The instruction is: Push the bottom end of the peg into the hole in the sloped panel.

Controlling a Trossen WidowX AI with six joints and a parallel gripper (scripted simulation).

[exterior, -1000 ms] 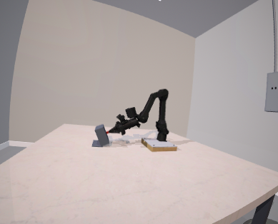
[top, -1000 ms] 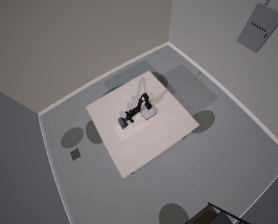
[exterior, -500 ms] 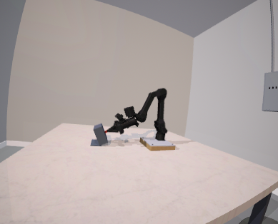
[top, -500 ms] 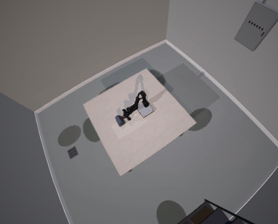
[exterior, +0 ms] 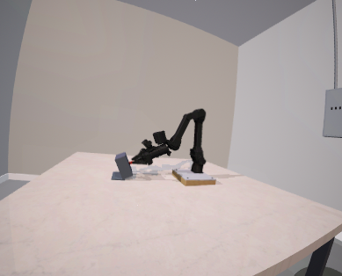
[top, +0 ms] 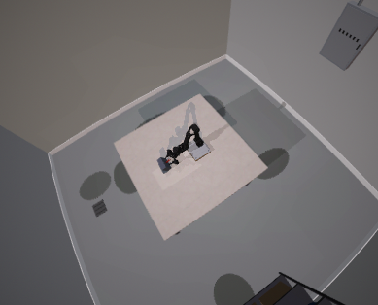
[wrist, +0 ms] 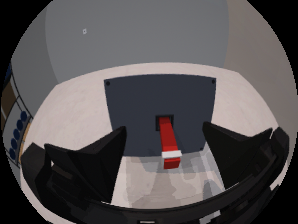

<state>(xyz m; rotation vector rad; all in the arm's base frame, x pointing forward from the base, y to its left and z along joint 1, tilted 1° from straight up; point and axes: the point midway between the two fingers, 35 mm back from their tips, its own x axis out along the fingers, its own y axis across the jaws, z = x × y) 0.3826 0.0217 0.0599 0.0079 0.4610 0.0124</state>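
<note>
My gripper tip is now 2 cm past the peg. The rest, counted from my gripper tip: panel (4 cm ahead, 2 cm below).
</note>
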